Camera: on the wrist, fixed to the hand. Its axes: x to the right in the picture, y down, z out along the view.
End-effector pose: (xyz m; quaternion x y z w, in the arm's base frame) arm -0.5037 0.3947 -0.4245 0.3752 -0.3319 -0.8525 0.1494
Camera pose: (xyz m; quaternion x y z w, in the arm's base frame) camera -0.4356 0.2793 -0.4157 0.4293 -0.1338 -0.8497 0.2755
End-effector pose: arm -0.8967 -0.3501 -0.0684 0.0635 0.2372 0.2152 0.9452
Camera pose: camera -0.9719 -0.2630 -0.1377 -0.1560 0.2968 0.2804 0.8994
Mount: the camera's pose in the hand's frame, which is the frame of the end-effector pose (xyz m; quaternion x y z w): 0.0075 0.0912 -0.0983 -0.2072 0.1186 0.0156 0.9710
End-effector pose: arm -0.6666 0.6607 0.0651 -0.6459 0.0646 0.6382 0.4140
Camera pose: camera -0.6453 0.5442 0.0018 -0.7876 -0.0103 0.5629 0.2505
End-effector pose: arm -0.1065 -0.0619 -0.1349 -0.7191 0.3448 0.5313 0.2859
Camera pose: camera -0.1222 -0.1944 -0.1195 -0.8151 0.2698 0.5065 0.0794
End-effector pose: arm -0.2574 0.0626 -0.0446 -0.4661 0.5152 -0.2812 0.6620
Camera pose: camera -0.3577 0.0612 -0.1339 -0.5483 0.6443 -0.2112 0.4895
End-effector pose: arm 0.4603 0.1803 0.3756 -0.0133 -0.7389 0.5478 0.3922
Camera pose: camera 0.4761 0.2987 0.3141 -0.1707 -0.7842 0.3833 0.4571
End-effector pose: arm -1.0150 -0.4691 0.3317 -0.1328 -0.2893 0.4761 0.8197
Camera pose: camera -1.0173 -0.4104 0.2109 -0.3598 -0.2803 0.3994 0.7953
